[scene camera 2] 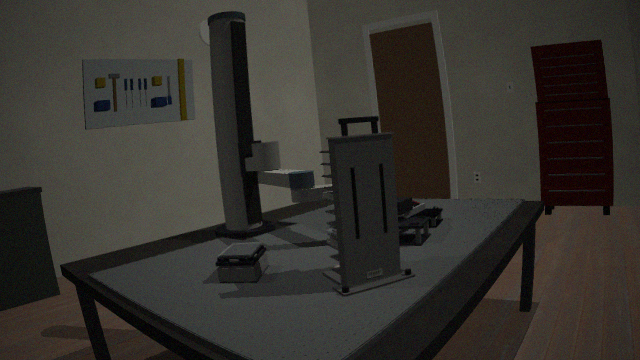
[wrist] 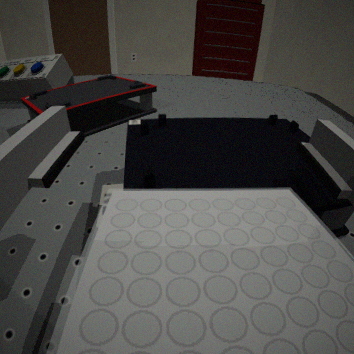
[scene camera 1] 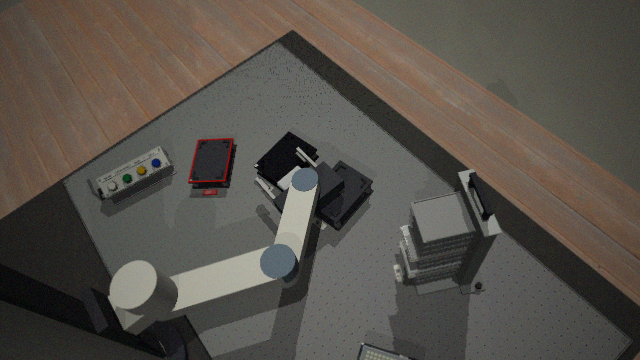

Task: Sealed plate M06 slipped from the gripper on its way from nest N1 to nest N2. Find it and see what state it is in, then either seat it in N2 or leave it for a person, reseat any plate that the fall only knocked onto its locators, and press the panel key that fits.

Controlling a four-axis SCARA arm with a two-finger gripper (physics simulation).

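Places are measured from the arm's base along level axes (x ahead, y left, z up), in metres.
Where they show: gripper, fingertip midpoint: (wrist: 193, 123) (scene camera 1: 277, 164); arm's base, link origin: (scene camera 2: 245, 231).
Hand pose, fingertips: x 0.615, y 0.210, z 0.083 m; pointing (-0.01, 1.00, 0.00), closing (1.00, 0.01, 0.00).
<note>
Each offset is from my fingertips to the top centre of the thing.
A pale plate with rows of circles {0.009 m ahead, 0.101 m right, 0.010 m up} (scene camera 1: 290, 178) (wrist: 185, 262) lies under the hand, beside the near edge of a black nest {0.038 m ahead, 0.022 m left, 0.017 m down} (scene camera 1: 286, 152) (wrist: 215, 150). I cannot read a label that says it is M06, and its support is hidden. My gripper (scene camera 1: 285, 172) (wrist: 193, 123) is open wide; its two fingers stand apart on either side of the plate's far end, with gaps to it. Another dark nest {0.080 m ahead, 0.185 m right, 0.004 m down} (scene camera 1: 357, 182) stands right of the hand, partly covered by it. Which nests are N1 and N2 I cannot tell. The key panel {0.355 m back, 0.315 m left, 0.014 m up} (scene camera 1: 136, 173) (wrist: 52, 75) has white, green, yellow and blue keys.
A red-rimmed stand (scene camera 1: 212, 160) (wrist: 95, 92) is between the panel and the black nest. A tall rack (scene camera 1: 442, 217) (scene camera 2: 367, 250) with a handle holds stacked plates. A low block with a plate on top (scene camera 2: 240, 272) stands nearer the table's other end. The arm's column (scene camera 2: 227, 125) rises at the table edge.
</note>
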